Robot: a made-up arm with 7 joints. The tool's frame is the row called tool.
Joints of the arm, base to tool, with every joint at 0 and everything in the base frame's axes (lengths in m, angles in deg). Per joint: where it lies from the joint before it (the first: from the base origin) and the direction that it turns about. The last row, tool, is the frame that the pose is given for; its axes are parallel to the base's.
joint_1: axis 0 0.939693 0.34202 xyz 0 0 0
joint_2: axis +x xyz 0 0 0
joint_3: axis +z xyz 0 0 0
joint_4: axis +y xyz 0.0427 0 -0.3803
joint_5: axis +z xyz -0.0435 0 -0.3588
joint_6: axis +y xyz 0 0 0
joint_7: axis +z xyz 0 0 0
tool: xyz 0 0 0
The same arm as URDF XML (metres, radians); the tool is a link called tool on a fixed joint. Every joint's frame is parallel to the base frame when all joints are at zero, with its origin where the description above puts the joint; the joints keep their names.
<robot name="arm">
  <joint name="tool_fixed" type="fixed">
    <parent link="link7"/>
    <child link="tool"/>
    <origin xyz="0 0 0" rpy="0 0 0"/>
  </joint>
  <joint name="joint_7" type="continuous">
    <parent link="link6"/>
    <child link="link7"/>
    <origin xyz="0 0 0" rpy="0 0 0"/>
    <axis xyz="0 0 1"/>
  </joint>
  <joint name="joint_6" type="continuous">
    <parent link="link5"/>
    <child link="link6"/>
    <origin xyz="0 0 0" rpy="0 0 0"/>
    <axis xyz="0 1 0"/>
  </joint>
  <joint name="joint_5" type="continuous">
    <parent link="link4"/>
    <child link="link5"/>
    <origin xyz="-0.0435 0 -0.3588" rpy="0 0 0"/>
    <axis xyz="0 0 1"/>
  </joint>
  <joint name="joint_4" type="continuous">
    <parent link="link3"/>
    <child link="link4"/>
    <origin xyz="0.0427 0 -0.3803" rpy="0 0 0"/>
    <axis xyz="0 1 0"/>
  </joint>
  <joint name="joint_3" type="continuous">
    <parent link="link2"/>
    <child link="link3"/>
    <origin xyz="0 0 0" rpy="0 0 0"/>
    <axis xyz="0 0 1"/>
  </joint>
  <joint name="joint_2" type="continuous">
    <parent link="link1"/>
    <child link="link2"/>
    <origin xyz="0 0 0" rpy="0 0 0"/>
    <axis xyz="1 0 0"/>
  </joint>
  <joint name="joint_1" type="continuous">
    <parent link="base_link"/>
    <child link="link1"/>
    <origin xyz="0 0 0" rpy="0 0 0"/>
    <axis xyz="0 0.9397 0.342"/>
  </joint>
  <link name="base_link"/>
  <link name="link1"/>
  <link name="link2"/>
  <link name="link3"/>
  <link name="link4"/>
  <link name="link5"/>
  <link name="link6"/>
  <link name="link7"/>
  <link name="tool"/>
</robot>

